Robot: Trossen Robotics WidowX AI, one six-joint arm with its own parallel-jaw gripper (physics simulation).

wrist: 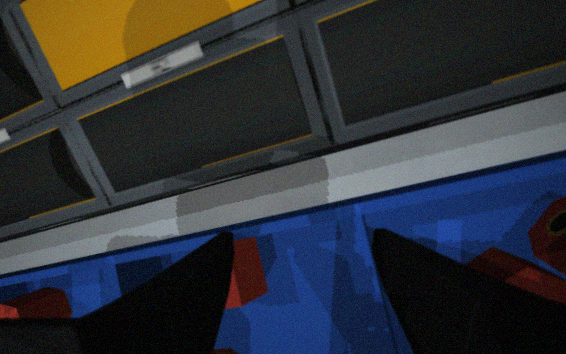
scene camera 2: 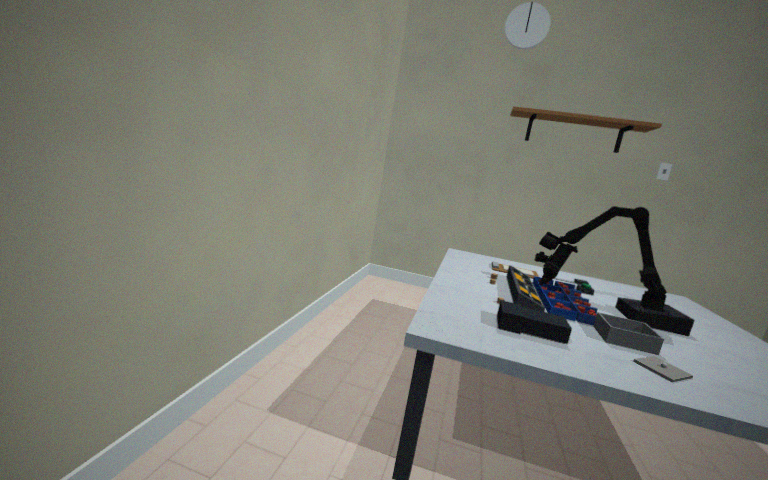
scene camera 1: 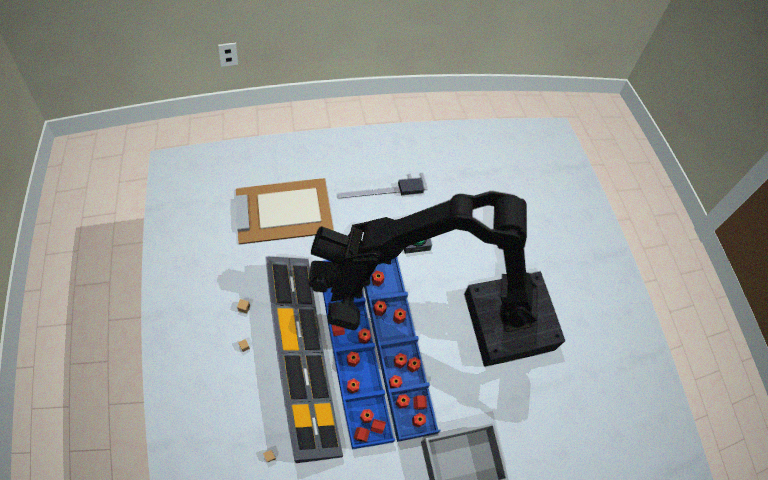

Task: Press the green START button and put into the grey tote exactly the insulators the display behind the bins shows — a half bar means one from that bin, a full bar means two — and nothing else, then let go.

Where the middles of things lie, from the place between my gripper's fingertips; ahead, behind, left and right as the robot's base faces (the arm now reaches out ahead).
Labels:
My gripper is now 350 mm to the left of the grey caliper (scene camera 1: 411,185), 170 mm past it and 20 mm above it. The rest, counted from my hand: grey tote (scene camera 1: 477,446) 370 mm to the left, 230 mm behind.

